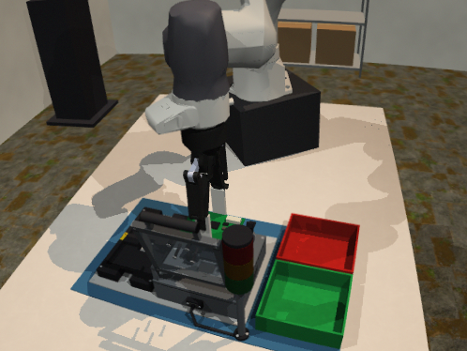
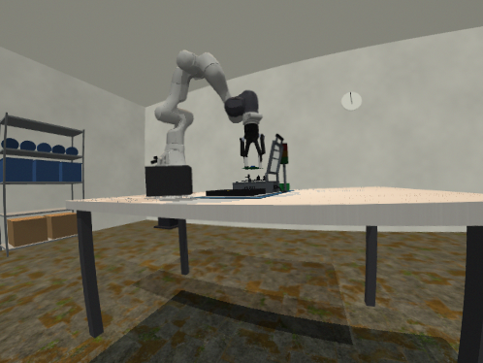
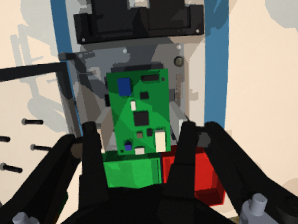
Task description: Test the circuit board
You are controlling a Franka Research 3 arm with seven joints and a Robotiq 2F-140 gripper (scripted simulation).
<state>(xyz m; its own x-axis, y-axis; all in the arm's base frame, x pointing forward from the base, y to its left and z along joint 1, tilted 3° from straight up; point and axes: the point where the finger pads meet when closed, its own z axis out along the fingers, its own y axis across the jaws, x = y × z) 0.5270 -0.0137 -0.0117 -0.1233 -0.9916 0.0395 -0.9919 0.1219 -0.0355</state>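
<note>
Right now the green circuit board is 2 cm below my hand. From my hand the other things lie so: green bin (7 cm ahead, 19 cm to the left, 14 cm below); then tester plate (1 cm ahead, 1 cm to the left, 8 cm below); then clear lid (12 cm ahead, 2 cm to the right, 3 cm above).
</note>
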